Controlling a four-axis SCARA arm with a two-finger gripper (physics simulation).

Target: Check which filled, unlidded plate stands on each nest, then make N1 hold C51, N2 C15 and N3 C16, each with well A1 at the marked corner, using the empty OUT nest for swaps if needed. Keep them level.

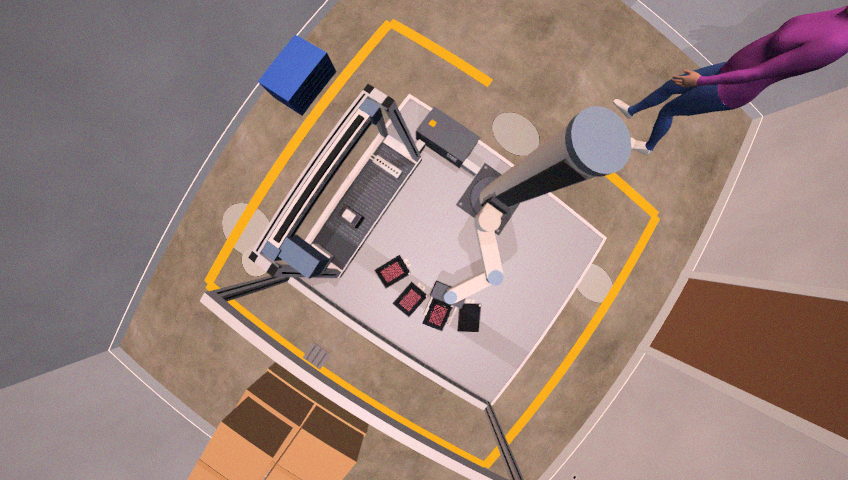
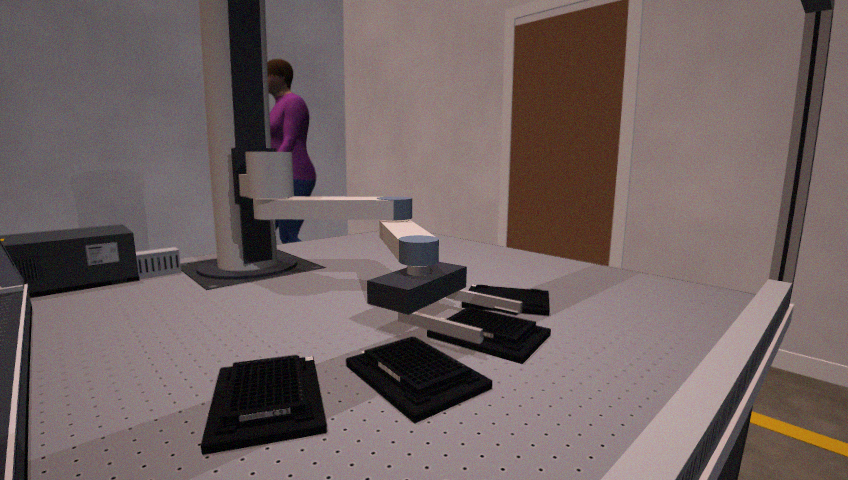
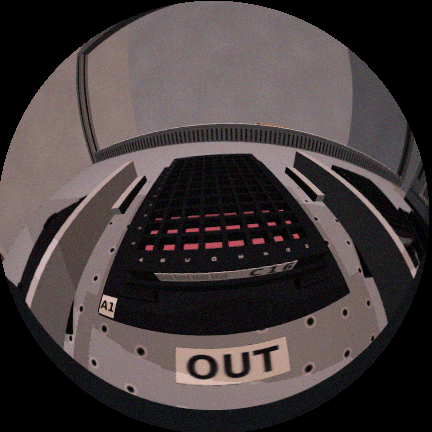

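Seen in the pictures: gripper, between the fingertips: [image 1: 436, 319] [image 2: 502, 321] [image 3: 215, 159]; arm's base, origin of its link: [image 2: 248, 270].
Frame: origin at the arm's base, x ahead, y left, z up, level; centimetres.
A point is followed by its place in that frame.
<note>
A filled plate labelled C16 [image 1: 438, 315] @(y 12.0, x 71.1, z 3.9 cm) [image 2: 495, 322] @(y 12.2, x 72.1, z 3.9 cm) [image 3: 215, 246] @(y 11.1, x 66.5, z 3.3 cm) sits level on the OUT nest [image 2: 524, 352] @(y 8.9, x 79.9, z 2.5 cm) [image 3: 220, 307] @(y 10.6, x 64.3, z 2.5 cm). Its A and row 1 corner is at the nest's A1 mark [image 3: 107, 305] @(y 15.5, x 62.7, z 2.5 cm). My gripper [image 1: 439, 313] @(y 12.2, x 73.5, z 4.5 cm) [image 2: 501, 321] @(y 12.2, x 73.5, z 4.5 cm) [image 3: 215, 159] @(y 12.2, x 73.5, z 4.5 cm) is open, low over this nest, with one finger on each side of the plate and gaps between. Two more filled plates stand on nests: one [image 1: 392, 271] @(y -22.9, x 65.3, z 3.4 cm) [image 2: 266, 381] @(y -22.6, x 65.5, z 3.8 cm) farthest left, the other [image 1: 410, 298] @(y -6.3, x 72.0, z 3.7 cm) [image 2: 416, 361] @(y -5.9, x 73.3, z 3.7 cm) beside OUT. Their labels are too small to read. An empty nest [image 1: 468, 317] @(y 27.3, x 63.0, z 2.5 cm) [image 2: 538, 302] @(y 29.3, x 69.4, z 2.5 cm) is on OUT's other side.
A gantry machine with a dark deck [image 1: 371, 196] @(y -55.2, x 38.1, z 6.2 cm) stands along one table side. A dark box [image 1: 447, 136] @(y -39.5, x -10.4, z 12.7 cm) [image 2: 71, 258] @(y -37.3, x -3.5, z 8.5 cm) is near the arm's column [image 2: 220, 136] @(y -6.1, x 4.4, z 34.7 cm). A raised rail [image 2: 708, 380] @(y 11.4, x 102.2, z 6.0 cm) runs along the front edge. A person [image 1: 767, 65] [image 2: 292, 130] stands behind the column.
</note>
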